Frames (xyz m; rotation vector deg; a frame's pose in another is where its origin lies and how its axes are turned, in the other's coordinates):
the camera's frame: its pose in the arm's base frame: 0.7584 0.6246 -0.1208 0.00 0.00 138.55
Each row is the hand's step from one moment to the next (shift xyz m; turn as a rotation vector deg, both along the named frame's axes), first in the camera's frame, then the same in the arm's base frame.
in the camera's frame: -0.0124 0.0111 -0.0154 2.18 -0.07 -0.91
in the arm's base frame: 0.0019 -0.0165 -0.0154 -1.59 1.50 -0.91
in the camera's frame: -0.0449 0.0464 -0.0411 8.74 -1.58 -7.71
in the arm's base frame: 0.0029 -0.0645 -0.0411 -5.51 6.97 -7.71
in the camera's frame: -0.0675 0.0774 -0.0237 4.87 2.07 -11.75
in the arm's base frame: -0.0006 -0.1027 -0.0237 -5.02 1.67 -11.75
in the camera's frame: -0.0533 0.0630 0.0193 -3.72 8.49 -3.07
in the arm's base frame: -0.0018 -0.0825 0.0193 -2.83 -8.83 -3.07
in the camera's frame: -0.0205 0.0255 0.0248 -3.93 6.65 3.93
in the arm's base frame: -0.0015 -0.0327 0.0248 -1.46 -7.59 3.93
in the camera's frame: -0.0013 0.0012 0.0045 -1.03 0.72 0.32
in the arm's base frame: 0.0002 -0.0018 0.0045 0.30 -1.22 0.32
